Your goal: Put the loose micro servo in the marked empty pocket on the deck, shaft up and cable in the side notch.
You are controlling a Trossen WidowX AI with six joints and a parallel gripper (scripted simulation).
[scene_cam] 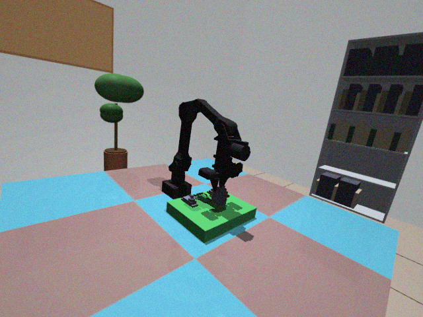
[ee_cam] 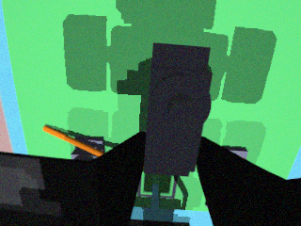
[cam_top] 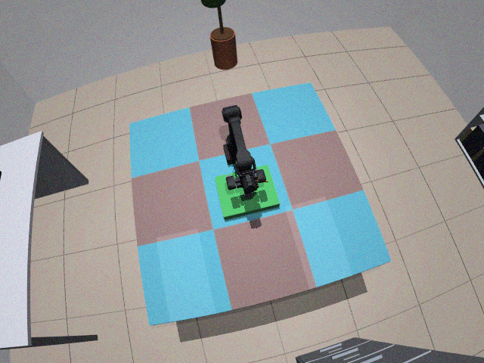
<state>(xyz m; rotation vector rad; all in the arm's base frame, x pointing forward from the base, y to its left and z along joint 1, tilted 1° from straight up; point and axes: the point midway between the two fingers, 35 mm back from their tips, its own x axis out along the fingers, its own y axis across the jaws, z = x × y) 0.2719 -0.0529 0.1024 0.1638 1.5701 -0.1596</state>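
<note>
The green deck is 30 mm ahead of my gripper tip and 100 mm below it.
</note>
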